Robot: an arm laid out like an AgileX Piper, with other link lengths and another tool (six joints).
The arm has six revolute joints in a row. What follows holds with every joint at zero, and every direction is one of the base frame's.
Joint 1 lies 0.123 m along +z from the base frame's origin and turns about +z.
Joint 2 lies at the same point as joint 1 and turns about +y.
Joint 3 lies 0.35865 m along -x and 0.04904 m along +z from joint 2 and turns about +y.
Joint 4 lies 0.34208 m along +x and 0.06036 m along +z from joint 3 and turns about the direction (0.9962, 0, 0.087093).
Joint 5 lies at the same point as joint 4 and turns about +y.
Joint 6 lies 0.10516 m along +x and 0.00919 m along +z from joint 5 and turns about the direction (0.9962, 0, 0.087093).
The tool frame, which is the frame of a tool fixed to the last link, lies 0.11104 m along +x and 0.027 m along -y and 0.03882 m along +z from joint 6; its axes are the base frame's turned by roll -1.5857, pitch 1.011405 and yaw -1.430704 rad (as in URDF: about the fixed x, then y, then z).
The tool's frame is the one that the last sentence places.
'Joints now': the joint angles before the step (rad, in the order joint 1, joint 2, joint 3, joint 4, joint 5, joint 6). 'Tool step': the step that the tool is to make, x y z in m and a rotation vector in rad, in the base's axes. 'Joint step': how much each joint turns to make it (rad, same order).
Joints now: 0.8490, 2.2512, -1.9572, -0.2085, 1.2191, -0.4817
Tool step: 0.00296, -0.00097, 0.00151, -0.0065, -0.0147, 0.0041
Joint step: 0.0000, -0.0001, -0.0010, -0.0158, -0.0039, -0.0001
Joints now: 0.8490, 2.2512, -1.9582, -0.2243, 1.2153, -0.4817
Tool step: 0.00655, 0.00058, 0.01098, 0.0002, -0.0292, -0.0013
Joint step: 0.0000, 0.0000, -0.0241, -0.0227, 0.0058, 0.0045
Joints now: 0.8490, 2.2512, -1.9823, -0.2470, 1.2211, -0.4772
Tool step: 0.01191, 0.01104, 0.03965, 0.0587, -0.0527, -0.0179
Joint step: 0.0000, 0.0000, -0.0952, -0.0031, 0.0202, 0.0141
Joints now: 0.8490, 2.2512, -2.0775, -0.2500, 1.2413, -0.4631
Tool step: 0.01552, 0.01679, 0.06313, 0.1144, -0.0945, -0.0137
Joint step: 0.0000, -0.0039, -0.1316, -0.0008, -0.0090, 0.0173
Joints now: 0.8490, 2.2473, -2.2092, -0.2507, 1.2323, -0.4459
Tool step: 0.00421, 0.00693, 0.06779, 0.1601, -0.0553, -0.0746
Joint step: 0.0000, -0.0200, -0.1158, 0.0254, -0.0012, 0.0892
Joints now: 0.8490, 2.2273, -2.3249, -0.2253, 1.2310, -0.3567
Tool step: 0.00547, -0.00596, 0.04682, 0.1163, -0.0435, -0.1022
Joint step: 0.0000, -0.0115, -0.0785, -0.0201, 0.0000, 0.1194
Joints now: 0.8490, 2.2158, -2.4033, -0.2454, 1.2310, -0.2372
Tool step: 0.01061, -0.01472, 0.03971, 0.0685, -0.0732, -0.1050
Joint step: 0.0000, -0.0025, -0.0689, -0.0771, -0.0002, 0.1072
